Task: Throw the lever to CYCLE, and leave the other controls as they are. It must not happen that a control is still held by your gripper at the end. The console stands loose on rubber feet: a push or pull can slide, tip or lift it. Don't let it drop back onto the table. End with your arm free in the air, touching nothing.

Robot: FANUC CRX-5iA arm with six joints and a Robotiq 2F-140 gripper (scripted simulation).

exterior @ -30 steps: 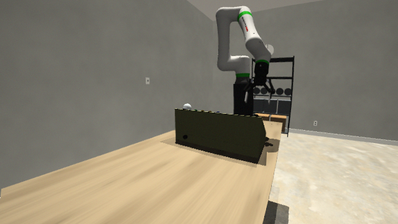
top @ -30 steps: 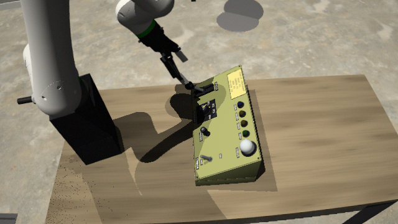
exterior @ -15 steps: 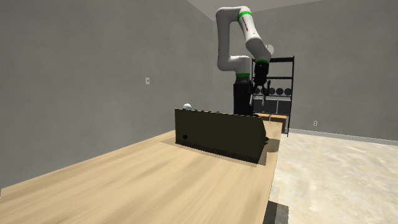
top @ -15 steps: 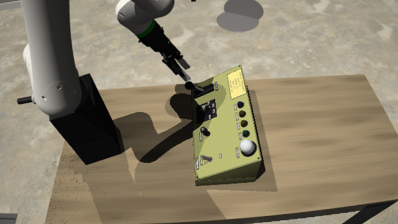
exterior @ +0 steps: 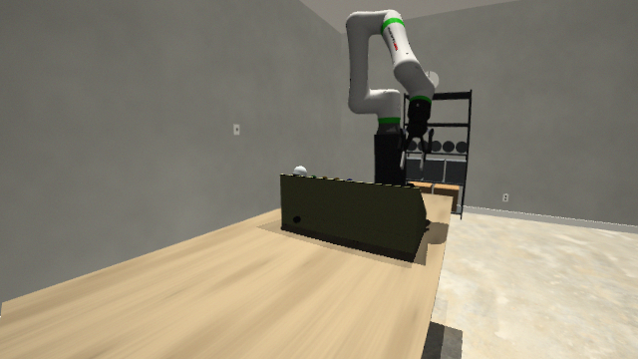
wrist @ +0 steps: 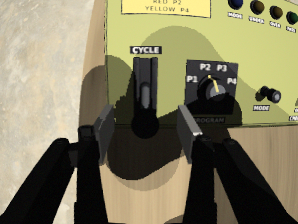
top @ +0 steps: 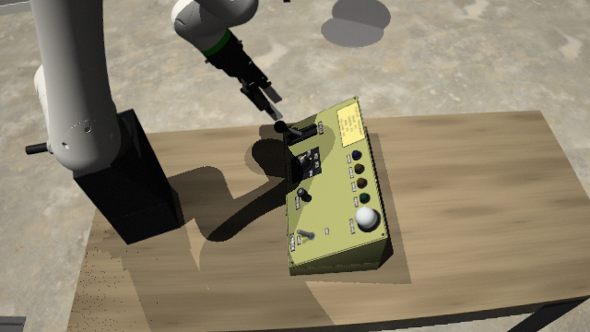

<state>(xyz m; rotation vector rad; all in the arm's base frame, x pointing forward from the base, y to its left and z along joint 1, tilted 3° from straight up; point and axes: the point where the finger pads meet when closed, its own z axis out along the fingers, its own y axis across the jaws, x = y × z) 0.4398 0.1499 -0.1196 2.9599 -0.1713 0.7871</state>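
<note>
My hand is 50 mm short of the lever, 10 mm to the left of it and 120 mm above it. Round my hand: olive console 80 mm ahead, 190 mm to the right, 150 mm below; toggle switch 20 mm ahead, 370 mm to the right, 130 mm below; rotary selector 70 mm ahead, 120 mm to the right, 130 mm below.
</note>
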